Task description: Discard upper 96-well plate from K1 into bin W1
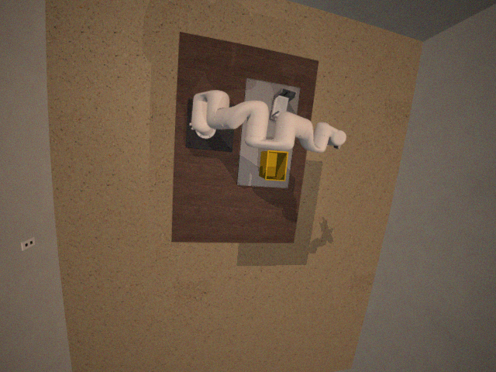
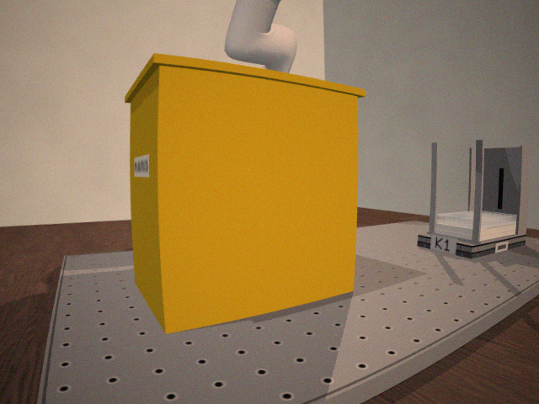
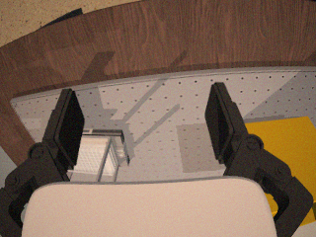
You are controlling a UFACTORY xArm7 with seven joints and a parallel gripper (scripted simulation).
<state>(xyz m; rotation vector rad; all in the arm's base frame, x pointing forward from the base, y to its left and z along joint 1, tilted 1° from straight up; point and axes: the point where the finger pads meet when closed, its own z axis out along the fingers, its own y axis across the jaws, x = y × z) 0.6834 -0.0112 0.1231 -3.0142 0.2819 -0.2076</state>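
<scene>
The 96-well plate lies 210 mm behind my hand, 200 mm to the left of it and 140 mm below it. Round my hand: yellow plastics bin W1: 250 mm behind, 190 mm to the right, 90 mm below; then black slot: 260 mm to the left, 200 mm behind, 90 mm below.
</scene>
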